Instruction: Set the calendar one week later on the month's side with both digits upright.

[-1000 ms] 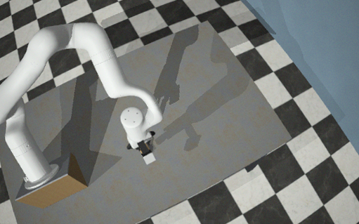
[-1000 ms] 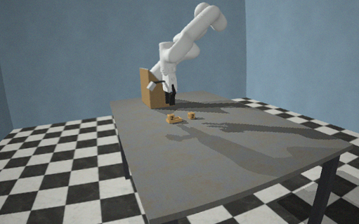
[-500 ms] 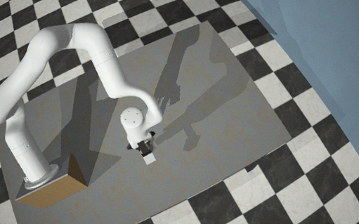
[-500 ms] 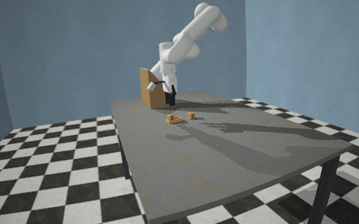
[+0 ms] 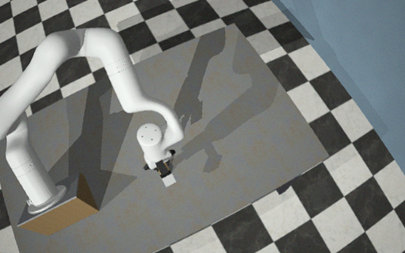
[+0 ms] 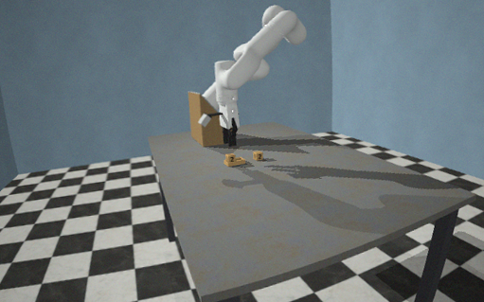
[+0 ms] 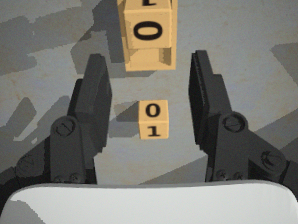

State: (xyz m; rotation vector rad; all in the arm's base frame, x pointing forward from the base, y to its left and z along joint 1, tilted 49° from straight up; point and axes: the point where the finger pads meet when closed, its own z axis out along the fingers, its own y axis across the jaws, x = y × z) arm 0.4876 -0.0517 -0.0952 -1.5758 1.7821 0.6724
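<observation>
Right now my hand is 9 cm above the tray and 2 cm to the right of it.
</observation>
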